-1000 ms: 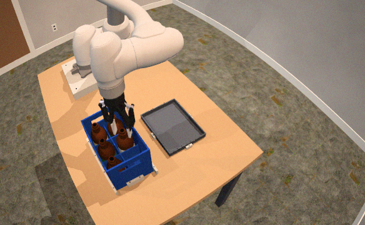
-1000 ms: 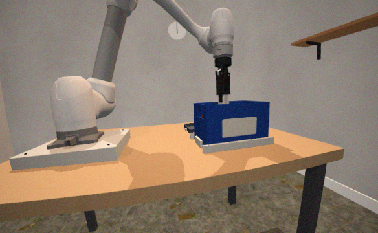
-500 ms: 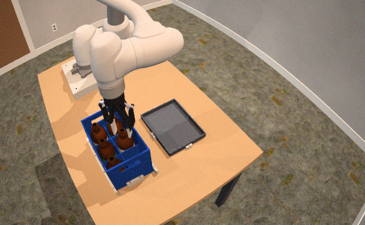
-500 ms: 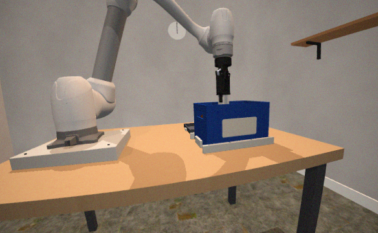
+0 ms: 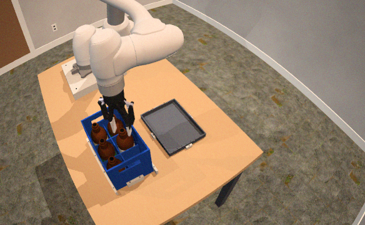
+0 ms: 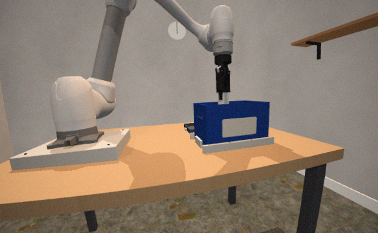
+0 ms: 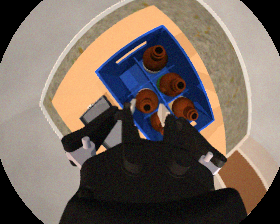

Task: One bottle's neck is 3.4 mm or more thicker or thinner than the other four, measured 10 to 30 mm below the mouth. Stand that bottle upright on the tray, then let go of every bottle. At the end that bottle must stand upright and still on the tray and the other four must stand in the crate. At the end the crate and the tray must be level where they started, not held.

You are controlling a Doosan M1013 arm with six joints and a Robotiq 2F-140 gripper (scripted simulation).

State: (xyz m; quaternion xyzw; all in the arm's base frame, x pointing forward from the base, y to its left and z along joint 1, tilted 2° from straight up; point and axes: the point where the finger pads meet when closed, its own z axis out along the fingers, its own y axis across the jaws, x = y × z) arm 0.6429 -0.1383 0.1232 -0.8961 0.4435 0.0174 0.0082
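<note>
The blue crate lies 50 mm to the right of my hand and 100 mm below it. From my hand the other things lie so: bottle 10 mm behind, 90 mm to the right, 100 mm below; then dark tray 20 mm ahead, 240 mm to the left, 170 mm below.
</note>
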